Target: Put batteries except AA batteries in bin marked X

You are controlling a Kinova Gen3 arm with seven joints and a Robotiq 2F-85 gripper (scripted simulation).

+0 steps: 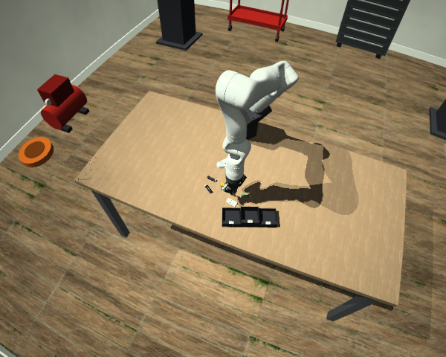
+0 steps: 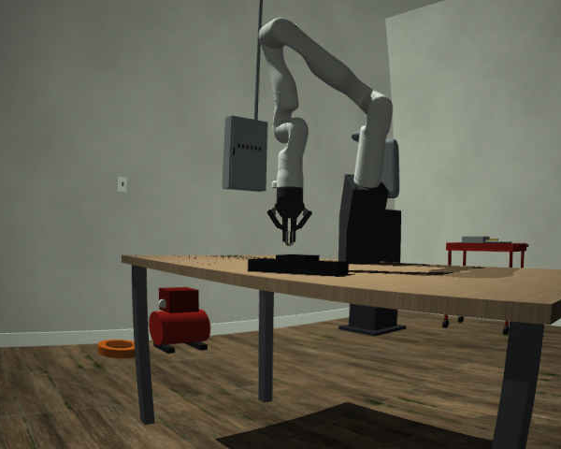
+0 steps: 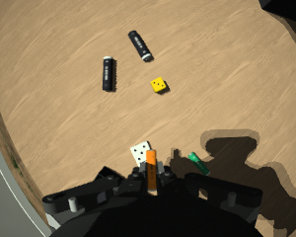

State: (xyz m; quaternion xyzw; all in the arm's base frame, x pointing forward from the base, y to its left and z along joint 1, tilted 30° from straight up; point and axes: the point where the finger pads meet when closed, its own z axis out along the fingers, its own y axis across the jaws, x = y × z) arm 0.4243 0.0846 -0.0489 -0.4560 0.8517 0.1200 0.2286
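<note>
The green battery lies 90 mm below my hand, 50 mm to the left of it and 50 mm behind it. The rest, counted from my hand: orange battery (20 mm below); yellow die (80 mm to the right, 80 mm below, 60 mm behind); white domino (90 mm below, 10 mm ahead).
</note>
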